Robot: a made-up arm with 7 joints.
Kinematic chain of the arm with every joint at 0, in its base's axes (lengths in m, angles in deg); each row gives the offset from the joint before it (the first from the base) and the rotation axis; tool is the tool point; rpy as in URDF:
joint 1: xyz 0.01 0 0.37 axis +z
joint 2: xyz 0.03 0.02 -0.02 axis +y
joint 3: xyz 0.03 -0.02 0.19 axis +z
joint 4: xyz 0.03 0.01 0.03 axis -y
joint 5: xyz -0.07 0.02 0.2 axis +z
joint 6: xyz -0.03 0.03 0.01 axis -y
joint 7: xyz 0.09 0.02 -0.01 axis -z
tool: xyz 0.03 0 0 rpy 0 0 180
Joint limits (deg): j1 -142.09..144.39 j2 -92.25..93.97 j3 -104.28..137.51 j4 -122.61..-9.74 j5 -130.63..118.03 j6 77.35..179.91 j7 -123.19..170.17
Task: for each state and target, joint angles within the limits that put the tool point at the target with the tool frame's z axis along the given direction. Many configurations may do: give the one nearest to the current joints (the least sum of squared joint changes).
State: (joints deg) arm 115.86 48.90 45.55 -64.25 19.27 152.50 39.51
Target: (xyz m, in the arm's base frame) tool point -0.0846 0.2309 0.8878 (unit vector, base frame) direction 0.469 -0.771 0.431
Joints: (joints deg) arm 88.24 4.09 18.74 -44.14 13.26 110.99 18.76
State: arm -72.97 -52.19 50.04 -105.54 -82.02 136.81 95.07
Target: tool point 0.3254 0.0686 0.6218 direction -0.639 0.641 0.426
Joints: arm -55.62 -22.90 43.11 -117.60 -40.57 149.91 102.71
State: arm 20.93 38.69 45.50 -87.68 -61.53 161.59 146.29
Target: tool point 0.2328 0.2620 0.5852 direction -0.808 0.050 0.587
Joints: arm -3.75 -5.36 39.27 -109.95 -48.31 140.68 152.74
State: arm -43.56 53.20 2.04 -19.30 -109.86 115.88 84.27
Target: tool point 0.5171 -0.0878 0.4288 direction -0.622 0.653 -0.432
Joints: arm -15.59 50.41 -10.12 -39.21 -130.63 145.81 98.71
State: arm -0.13 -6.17 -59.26 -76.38 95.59 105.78 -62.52
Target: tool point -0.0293 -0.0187 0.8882 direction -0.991 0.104 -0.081
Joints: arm -20.24 -11.90 -83.23 -27.89 93.43 80.39 -116.94
